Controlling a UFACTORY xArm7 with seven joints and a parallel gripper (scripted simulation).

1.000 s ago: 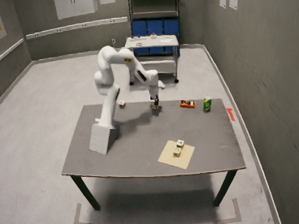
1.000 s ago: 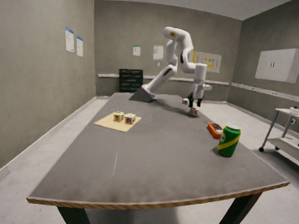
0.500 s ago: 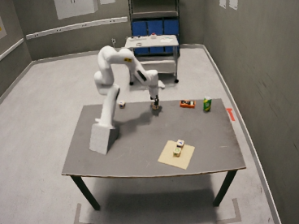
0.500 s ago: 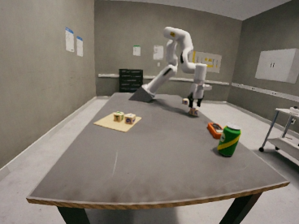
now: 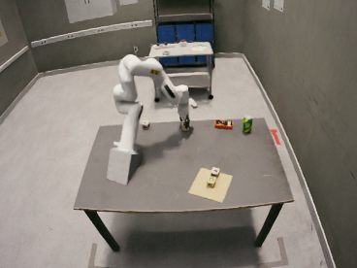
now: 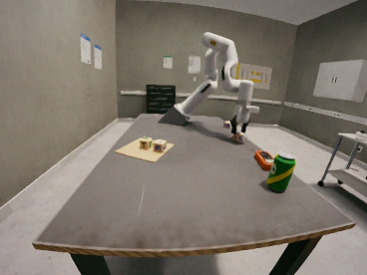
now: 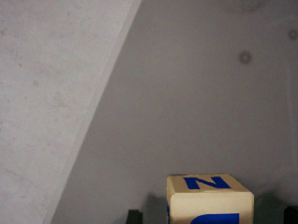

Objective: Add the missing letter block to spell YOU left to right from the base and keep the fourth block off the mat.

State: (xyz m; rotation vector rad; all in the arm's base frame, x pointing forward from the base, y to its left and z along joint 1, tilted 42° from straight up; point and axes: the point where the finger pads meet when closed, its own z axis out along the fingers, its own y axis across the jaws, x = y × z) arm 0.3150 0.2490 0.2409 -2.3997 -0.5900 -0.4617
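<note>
Now: hand 48 cm to the left of the tan mat, 21 cm short of it and 6 cm above it. From my hand the other things lie so: green can (44 cm ahead, 2 cm to the left); orange device (28 cm ahead, 5 cm to the left, 4 cm below); block (29 cm behind, 4 cm below).
</note>
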